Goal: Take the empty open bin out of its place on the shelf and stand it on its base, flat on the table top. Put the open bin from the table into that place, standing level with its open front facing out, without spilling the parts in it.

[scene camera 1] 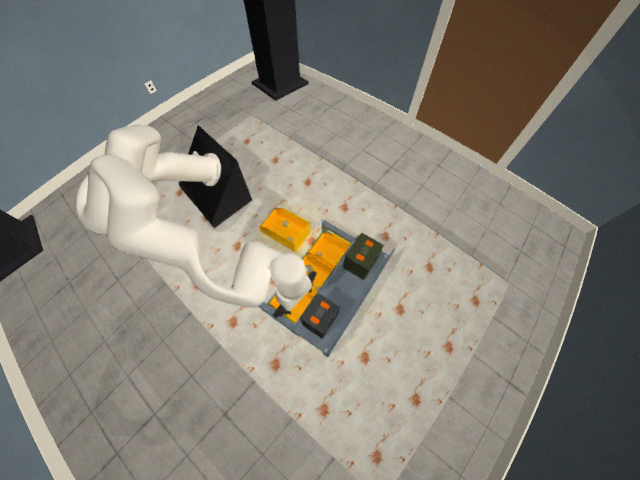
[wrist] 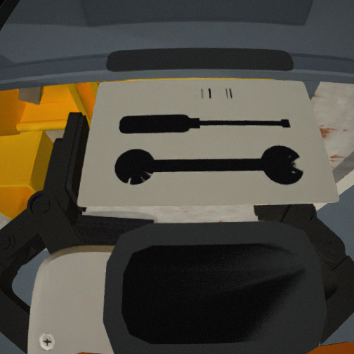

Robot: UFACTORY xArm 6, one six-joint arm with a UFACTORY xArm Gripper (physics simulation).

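Pixels of known places: gripper, fingertip midpoint: [scene camera 1: 297, 300]; arm's base, link origin: [scene camera 1: 210, 169].
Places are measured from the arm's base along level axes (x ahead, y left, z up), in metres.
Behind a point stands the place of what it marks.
The shelf [scene camera 1: 347, 295] {x 0.684, y 0.061, z -0.063 m} is a blue-grey unit with a row of three yellow bins. The near-end bin [scene camera 1: 295, 313] {x 0.599, y -0.090, z -0.156 m} shows no parts; the gripper partly covers it. Grey parts show in the far bin [scene camera 1: 330, 246] {x 0.494, y 0.170, z -0.156 m} and the middle one. The open bin on the table [scene camera 1: 276, 223] {x 0.273, y 0.082, z -0.162 m} is yellow, stands beside the shelf and holds small grey parts. My gripper [scene camera 1: 296, 295] {x 0.593, y -0.065, z -0.052 m} [wrist: 173, 132] is open and empty, low over the near end of the row. In the wrist view a pale panel with black tool silhouettes [wrist: 207, 142] hides its right fingertip.
A dark grey case [scene camera 1: 320, 315] {x 0.690, y -0.058, z 0.059 m} and a dark green case [scene camera 1: 363, 255] {x 0.643, y 0.157, z 0.032 m}, with orange latches, sit on the shelf's top. In the wrist view a dark hollow shape [wrist: 210, 295] covers much of the gripper's palm. A black wedge [scene camera 1: 219, 186] {x 0.080, y -0.014, z -0.018 m} stands behind the table bin.
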